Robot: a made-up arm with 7 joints. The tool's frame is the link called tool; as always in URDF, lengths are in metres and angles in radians. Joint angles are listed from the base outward.
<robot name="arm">
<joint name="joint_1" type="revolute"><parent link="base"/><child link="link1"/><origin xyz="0.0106 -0.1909 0.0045" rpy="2.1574 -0.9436 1.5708"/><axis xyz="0 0 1"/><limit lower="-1.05" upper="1.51"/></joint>
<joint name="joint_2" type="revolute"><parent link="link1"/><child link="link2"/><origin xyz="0.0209 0.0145 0.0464" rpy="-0.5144 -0.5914 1.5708"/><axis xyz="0 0 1"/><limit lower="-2.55" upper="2.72"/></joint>
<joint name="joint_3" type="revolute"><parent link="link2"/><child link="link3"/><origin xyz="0.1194 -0.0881 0.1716" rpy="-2.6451 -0.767 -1.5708"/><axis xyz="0 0 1"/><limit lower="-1.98" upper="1.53"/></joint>
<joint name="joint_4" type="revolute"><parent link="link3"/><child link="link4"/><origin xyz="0.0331 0.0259 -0.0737" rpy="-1.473 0.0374 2.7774"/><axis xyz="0 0 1"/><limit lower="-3.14" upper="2.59"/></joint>
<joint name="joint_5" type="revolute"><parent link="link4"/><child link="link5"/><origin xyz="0.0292 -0.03 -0.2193" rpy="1.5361 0.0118 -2.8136"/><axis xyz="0 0 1"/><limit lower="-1.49" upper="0.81"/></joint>
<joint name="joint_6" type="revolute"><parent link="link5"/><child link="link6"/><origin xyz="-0.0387 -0.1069 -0.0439" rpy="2.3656 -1.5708 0"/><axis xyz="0 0 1"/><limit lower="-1.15" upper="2.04"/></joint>
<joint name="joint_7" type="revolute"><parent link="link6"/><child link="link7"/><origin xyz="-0.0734 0.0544 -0.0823" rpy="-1.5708 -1.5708 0"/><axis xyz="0 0 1"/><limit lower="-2.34" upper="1.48"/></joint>
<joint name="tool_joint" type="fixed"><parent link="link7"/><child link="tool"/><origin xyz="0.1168 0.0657 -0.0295" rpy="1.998 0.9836 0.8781"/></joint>
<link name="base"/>
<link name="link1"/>
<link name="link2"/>
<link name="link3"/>
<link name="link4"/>
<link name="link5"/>
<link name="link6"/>
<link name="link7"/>
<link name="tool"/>
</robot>
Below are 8 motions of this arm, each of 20 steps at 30 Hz.
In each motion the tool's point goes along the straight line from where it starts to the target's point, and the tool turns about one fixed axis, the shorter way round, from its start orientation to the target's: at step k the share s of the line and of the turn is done. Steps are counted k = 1, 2, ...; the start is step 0. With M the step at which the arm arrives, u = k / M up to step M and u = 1 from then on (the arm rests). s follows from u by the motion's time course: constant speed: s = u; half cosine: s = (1 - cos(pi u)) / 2; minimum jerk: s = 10 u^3 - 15 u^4 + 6 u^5.
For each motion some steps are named. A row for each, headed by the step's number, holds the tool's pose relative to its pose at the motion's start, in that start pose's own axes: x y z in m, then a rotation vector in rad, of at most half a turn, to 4 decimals.
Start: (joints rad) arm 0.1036 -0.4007 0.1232 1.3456 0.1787 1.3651 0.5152
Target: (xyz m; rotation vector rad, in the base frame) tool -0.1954 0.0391 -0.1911 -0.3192 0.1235 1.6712
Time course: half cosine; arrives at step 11
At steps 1, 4, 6, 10, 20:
1: 0.0002 -0.0001 0.0003 -0.0036 -0.0008 0.0024
4: 0.0033 -0.0015 0.0048 -0.0526 -0.0119 0.0352
6: 0.0065 -0.0029 0.0094 -0.1028 -0.0232 0.0689
10: 0.0112 -0.0050 0.0161 -0.1763 -0.0398 0.1181
20: 0.0115 -0.0051 0.0164 -0.1799 -0.0407 0.1206

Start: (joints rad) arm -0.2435 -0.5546 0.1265 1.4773 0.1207 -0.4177 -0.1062
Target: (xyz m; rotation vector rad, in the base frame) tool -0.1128 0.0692 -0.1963 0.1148 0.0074 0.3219
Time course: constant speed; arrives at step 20
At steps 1, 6, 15, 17, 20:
1: 0.0072 0.0014 -0.0072 -0.0128 0.0559 -0.0293
6: 0.0434 0.0085 -0.0432 -0.0769 0.3351 -0.1761
15: 0.1084 0.0211 -0.1080 -0.1921 0.8378 -0.4402
17: 0.1228 0.0240 -0.1224 -0.2178 0.9495 -0.4989
20: 0.1445 0.0282 -0.1440 -0.2562 1.1171 -0.5870

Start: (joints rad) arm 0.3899 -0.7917 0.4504 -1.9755 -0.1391 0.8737 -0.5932
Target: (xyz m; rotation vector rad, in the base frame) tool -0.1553 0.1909 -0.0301 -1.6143 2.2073 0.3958
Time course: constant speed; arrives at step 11
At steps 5, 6, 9, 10, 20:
5: -0.0581 -0.0371 -0.0034 -0.1878 0.0505 0.1217
6: -0.0697 -0.0445 -0.0041 -0.2254 0.0606 0.1460
9: -0.1045 -0.0667 -0.0061 -0.3380 0.0910 0.2190
10: -0.1161 -0.0742 -0.0068 -0.3756 0.1011 0.2434
20: -0.1278 -0.0816 -0.0075 -0.4131 0.1112 0.2677

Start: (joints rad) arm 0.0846 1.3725 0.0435 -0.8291 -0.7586 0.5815 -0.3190
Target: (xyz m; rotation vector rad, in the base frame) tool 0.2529 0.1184 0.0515 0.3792 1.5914 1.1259
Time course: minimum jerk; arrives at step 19
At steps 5, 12, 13, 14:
5: 0.0206 -0.0047 -0.0149 -0.0728 0.0391 -0.0377
12: 0.1285 -0.0294 -0.0928 -0.4541 0.2438 -0.2354
13: 0.1424 -0.0326 -0.1029 -0.5034 0.2703 -0.2610
14: 0.1541 -0.0353 -0.1113 -0.5446 0.2924 -0.2823

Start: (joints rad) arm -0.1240 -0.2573 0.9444 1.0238 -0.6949 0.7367 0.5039
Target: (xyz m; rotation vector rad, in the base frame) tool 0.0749 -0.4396 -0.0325 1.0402 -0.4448 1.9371
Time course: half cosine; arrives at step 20
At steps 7, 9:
7: -0.0625 -0.0280 0.0139 0.2067 -0.3204 -0.0831
9: -0.0966 -0.0433 0.0215 0.3193 -0.4950 -0.1283

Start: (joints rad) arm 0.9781 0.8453 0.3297 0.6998 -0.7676 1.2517 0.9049
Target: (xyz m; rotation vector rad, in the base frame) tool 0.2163 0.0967 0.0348 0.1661 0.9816 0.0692
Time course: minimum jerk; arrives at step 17
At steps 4, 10, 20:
4: 0.0116 -0.0132 0.0045 0.0461 0.0153 -0.0869
10: 0.0868 -0.0990 0.0335 0.3442 0.1140 -0.6489
20: 0.1310 -0.1495 0.0505 0.5199 0.1722 -0.9801

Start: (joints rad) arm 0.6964 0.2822 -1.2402 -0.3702 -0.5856 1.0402 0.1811
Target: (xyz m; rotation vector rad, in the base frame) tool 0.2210 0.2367 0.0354 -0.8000 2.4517 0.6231
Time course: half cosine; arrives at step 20
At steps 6, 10, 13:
6: 0.0197 -0.0110 -0.0433 -0.1270 0.1071 -0.2165
10: 0.0478 -0.0267 -0.1050 -0.3081 0.2598 -0.5252
13: 0.0695 -0.0389 -0.1527 -0.4479 0.3778 -0.7637

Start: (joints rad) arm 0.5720 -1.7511 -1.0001 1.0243 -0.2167 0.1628 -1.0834
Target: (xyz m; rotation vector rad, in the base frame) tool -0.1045 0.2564 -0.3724 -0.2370 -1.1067 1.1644
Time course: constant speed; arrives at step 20
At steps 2, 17, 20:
2: -0.0012 -0.0096 -0.0174 -0.0508 0.0754 -0.0094
17: -0.0103 -0.0813 -0.1480 -0.4315 0.6410 -0.0797
20: -0.0121 -0.0957 -0.1741 -0.5077 0.7541 -0.0938

